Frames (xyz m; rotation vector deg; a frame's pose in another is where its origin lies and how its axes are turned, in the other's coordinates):
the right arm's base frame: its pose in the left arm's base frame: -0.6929 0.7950 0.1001 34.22 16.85 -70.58
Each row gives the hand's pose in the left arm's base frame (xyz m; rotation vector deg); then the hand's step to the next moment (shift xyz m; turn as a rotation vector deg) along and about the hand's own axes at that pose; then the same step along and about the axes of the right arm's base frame.
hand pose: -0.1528 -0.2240 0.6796 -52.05 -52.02 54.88
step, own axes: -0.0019 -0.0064 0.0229 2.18 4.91 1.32
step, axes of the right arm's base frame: -0.0142 -0.0149 0.0120 -1.74 -1.93 -4.88
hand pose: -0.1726 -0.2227 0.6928 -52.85 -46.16 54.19
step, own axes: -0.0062 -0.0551 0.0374 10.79 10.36 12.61
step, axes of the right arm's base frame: -0.0301 -0.0023 0.0597 -14.91 -6.98 -10.57
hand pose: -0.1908 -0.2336 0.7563 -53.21 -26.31 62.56
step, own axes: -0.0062 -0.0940 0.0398 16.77 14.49 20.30
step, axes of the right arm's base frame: -0.0426 0.0449 0.0814 -23.97 -10.02 -15.10
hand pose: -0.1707 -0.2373 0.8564 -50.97 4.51 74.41
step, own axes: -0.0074 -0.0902 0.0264 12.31 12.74 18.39
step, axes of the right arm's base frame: -0.0236 0.0803 0.0434 -20.97 -9.64 -10.93
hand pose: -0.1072 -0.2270 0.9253 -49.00 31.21 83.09
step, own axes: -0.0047 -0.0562 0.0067 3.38 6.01 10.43
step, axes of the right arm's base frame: 0.0027 0.0566 0.0045 -11.46 -4.27 -2.62
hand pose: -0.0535 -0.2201 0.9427 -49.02 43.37 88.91
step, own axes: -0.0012 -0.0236 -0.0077 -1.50 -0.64 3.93
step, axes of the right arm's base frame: 0.0125 0.0213 -0.0030 -3.71 1.72 1.17
